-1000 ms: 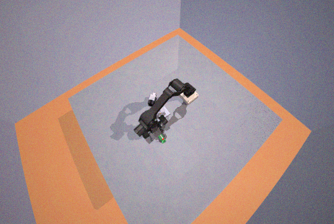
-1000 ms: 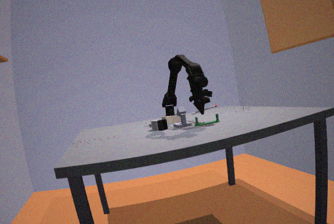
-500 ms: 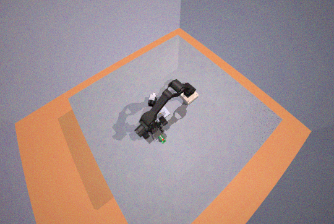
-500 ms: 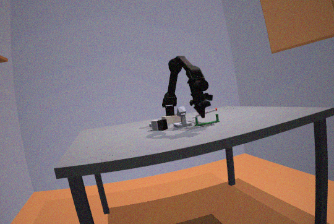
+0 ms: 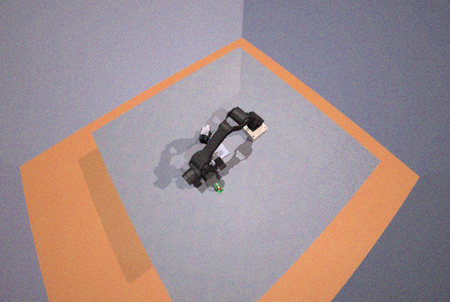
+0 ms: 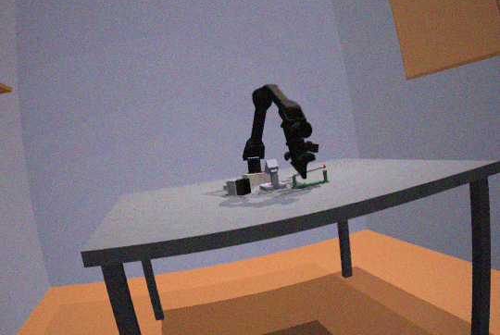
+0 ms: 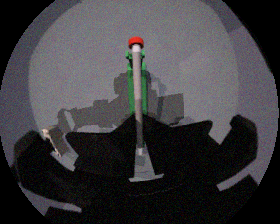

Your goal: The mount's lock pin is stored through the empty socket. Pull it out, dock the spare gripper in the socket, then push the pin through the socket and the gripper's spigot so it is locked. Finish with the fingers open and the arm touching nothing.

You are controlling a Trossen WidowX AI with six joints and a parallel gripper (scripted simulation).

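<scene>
The green bar-shaped rack is 20 mm to the left of my gripper tip. From my gripper tip the other things lie so: spare gripper (230 mm to the right, 130 mm behind); then grey socket mount (90 mm to the right, 90 mm behind, 30 mm above).
</scene>
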